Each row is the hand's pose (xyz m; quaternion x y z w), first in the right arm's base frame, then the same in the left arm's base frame.
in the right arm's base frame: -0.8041 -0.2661 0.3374 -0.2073 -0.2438 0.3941 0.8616
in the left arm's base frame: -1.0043 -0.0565 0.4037 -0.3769 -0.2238 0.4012 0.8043
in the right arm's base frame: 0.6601 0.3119 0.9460 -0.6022 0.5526 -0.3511 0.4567
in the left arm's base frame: 0.4080 0.6728 0.9711 -0.6379 0.4666 -0.4831 0.3768
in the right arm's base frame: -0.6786 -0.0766 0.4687 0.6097 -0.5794 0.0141 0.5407
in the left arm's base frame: -0.8849 0.1643 0.4805 0.4986 -0.6114 0.1398 0.5984
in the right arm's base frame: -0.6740 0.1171 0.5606 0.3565 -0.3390 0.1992 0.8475
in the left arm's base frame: -0.8807 0.3774 0.5037 0.1906 -0.3587 0.2607 0.8758
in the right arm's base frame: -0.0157 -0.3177 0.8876 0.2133 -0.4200 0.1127 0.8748
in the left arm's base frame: -0.2893 0.0678 1.0364 0.0492 -0.4522 0.1798 0.8722
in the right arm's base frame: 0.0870 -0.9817 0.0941 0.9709 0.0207 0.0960 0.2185
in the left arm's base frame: -0.1308 -0.8231 0.5243 0.9129 0.0066 0.1476 0.3806
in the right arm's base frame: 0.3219 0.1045 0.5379 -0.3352 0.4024 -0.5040 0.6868
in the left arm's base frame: 0.1090 0.3458 0.6138 -0.4068 0.2744 -0.5956 0.6360
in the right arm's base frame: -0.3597 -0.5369 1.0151 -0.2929 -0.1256 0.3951 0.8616
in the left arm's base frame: -0.6572 -0.0925 1.1836 -0.4592 -0.1059 0.3771 0.7973
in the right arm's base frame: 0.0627 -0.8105 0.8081 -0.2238 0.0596 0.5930 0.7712
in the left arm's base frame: -0.2289 -0.4244 1.1335 -0.3852 0.1139 0.5465 0.7348
